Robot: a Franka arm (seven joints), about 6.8 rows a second.
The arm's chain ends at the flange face. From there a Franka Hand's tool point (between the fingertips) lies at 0.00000 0.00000 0.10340 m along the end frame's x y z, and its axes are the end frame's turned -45 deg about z.
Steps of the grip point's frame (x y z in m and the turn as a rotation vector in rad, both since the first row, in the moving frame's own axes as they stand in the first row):
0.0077 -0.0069 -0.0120 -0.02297 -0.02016 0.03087
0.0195 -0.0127 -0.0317 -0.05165 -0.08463 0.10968
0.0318 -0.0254 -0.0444 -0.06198 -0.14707 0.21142
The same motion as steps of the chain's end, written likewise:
0.0004 -0.0135 -0.0120 -0.03050 0.00199 0.03087
0.0078 -0.0326 -0.0312 -0.09636 -0.02332 0.10968
0.0123 -0.0549 -0.0431 -0.14782 -0.06017 0.21142

